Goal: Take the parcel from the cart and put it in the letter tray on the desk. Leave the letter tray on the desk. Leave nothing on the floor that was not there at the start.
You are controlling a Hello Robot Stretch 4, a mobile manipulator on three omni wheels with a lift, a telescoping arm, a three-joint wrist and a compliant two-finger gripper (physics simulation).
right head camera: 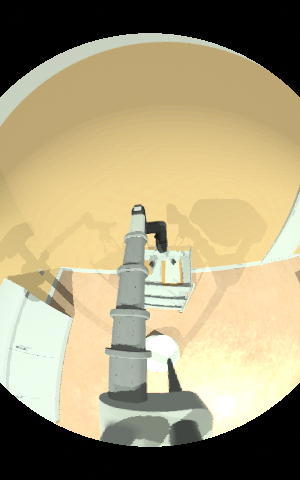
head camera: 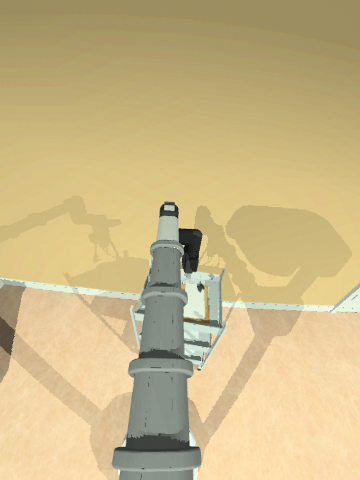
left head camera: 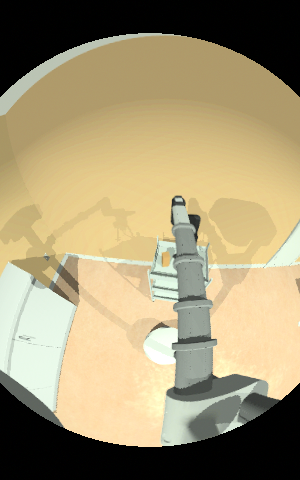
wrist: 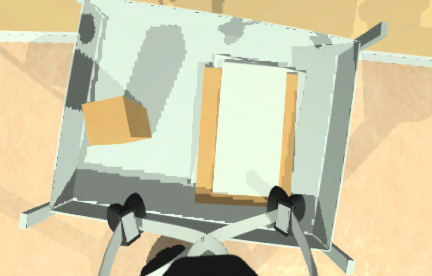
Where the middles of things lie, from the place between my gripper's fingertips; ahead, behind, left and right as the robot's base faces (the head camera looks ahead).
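Parcel (wrist: pixel 118 120): my hand 12 cm to the right of it, 9 cm short of it, 14 cm above it.
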